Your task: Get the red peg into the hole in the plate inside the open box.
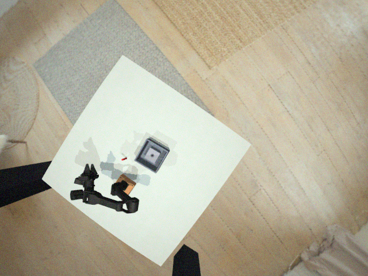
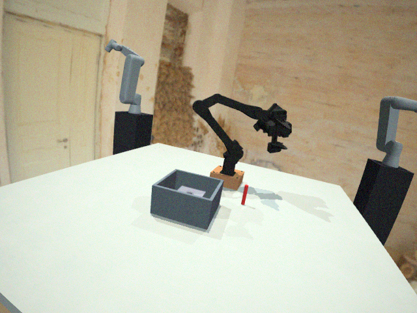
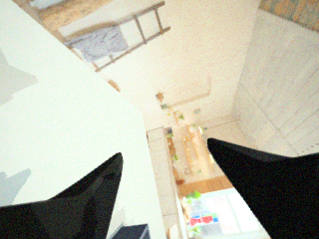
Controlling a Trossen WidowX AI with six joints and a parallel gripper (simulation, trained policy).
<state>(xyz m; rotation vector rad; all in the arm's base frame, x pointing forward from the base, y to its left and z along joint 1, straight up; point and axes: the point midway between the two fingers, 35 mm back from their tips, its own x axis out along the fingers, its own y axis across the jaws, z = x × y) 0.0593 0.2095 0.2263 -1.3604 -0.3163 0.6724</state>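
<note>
Now: gripper tip 8 cm short of the red peg, 11 cm to the left of it and 23 cm above it. From my gripper tip the other things lie so: grey box: 24 cm ahead, 28 cm to the right, 25 cm below; pale plate: 24 cm ahead, 28 cm to the right, 23 cm below.
</note>
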